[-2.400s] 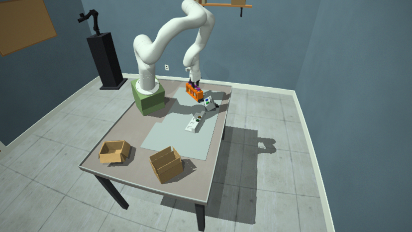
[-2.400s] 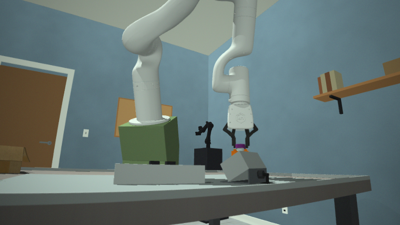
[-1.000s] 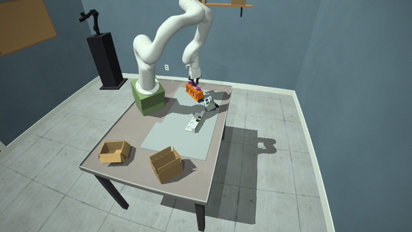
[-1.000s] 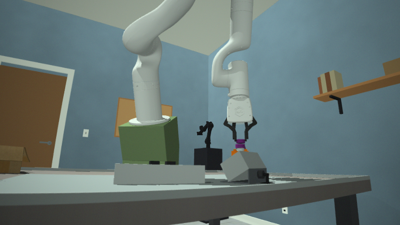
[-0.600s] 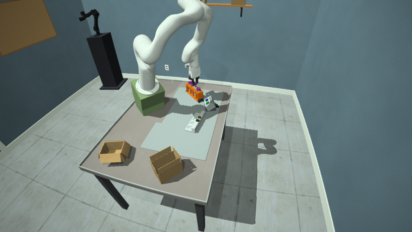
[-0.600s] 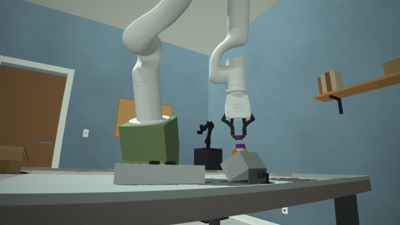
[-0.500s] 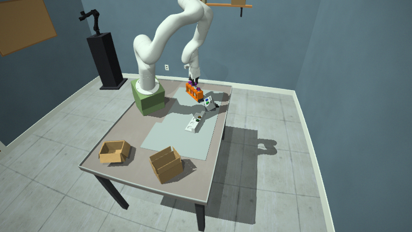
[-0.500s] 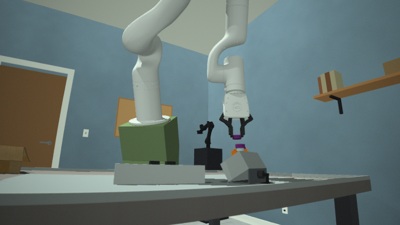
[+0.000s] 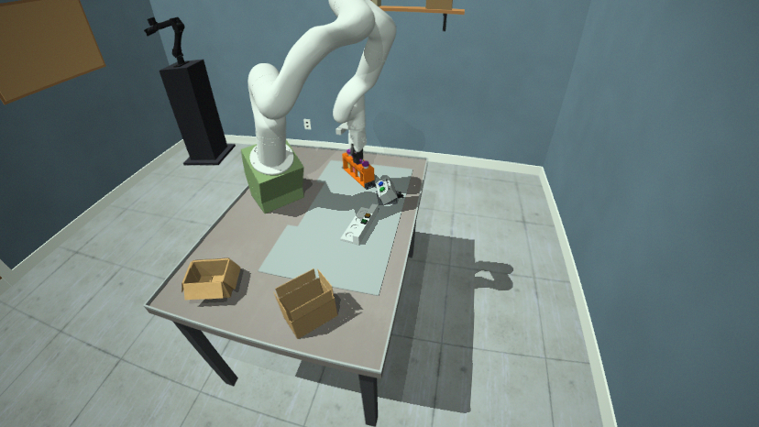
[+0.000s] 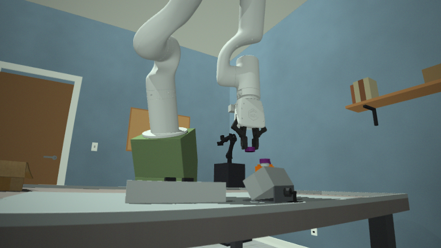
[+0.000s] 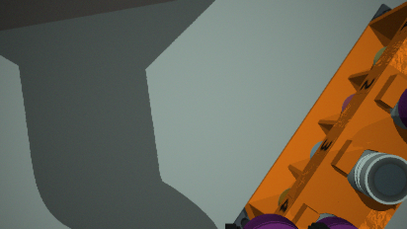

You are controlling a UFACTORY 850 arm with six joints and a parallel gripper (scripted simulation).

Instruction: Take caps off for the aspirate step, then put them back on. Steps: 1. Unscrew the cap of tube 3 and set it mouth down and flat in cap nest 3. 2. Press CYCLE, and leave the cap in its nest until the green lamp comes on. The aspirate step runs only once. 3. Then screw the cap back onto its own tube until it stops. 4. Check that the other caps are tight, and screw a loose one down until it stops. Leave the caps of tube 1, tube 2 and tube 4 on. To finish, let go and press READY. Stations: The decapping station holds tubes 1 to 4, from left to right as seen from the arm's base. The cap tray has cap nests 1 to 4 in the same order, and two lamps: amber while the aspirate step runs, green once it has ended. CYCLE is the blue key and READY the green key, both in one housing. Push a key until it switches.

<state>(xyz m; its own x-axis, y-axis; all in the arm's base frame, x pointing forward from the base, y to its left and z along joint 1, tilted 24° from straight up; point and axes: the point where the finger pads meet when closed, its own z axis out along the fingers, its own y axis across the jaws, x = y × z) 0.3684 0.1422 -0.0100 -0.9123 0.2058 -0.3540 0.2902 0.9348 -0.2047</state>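
Now: the blue key 11 cm below my hand, 11 cm ahead of it and 6 cm to the right of it. From my hand the other things lie so: green key 12 cm ahead, 11 cm below, 10 cm to the right; then grey key housing 13 cm ahead, 12 cm below, 8 cm to the right.
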